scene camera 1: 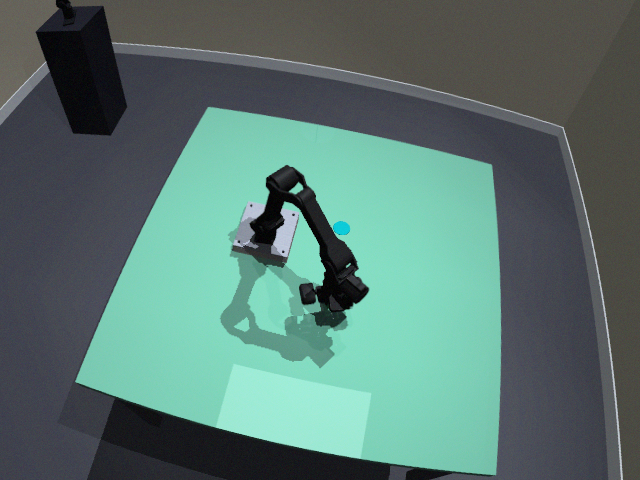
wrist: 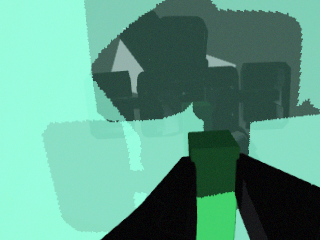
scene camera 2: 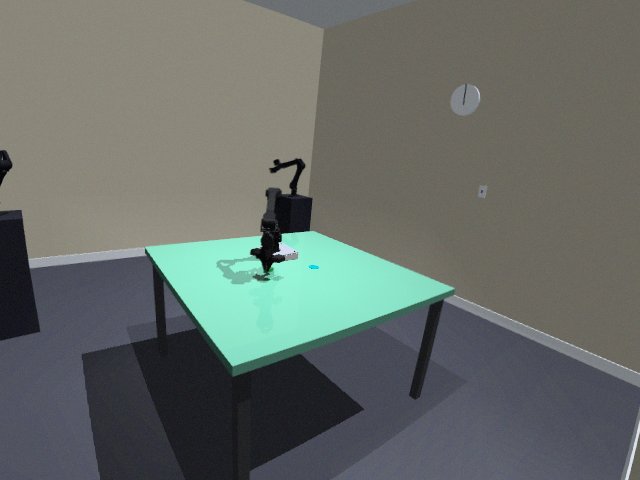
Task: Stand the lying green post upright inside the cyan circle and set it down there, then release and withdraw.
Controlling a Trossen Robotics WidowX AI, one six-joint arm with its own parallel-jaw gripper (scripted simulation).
Scene:
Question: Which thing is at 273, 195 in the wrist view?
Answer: My gripper.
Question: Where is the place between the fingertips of my gripper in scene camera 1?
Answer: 329, 304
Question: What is my gripper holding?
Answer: A green post.

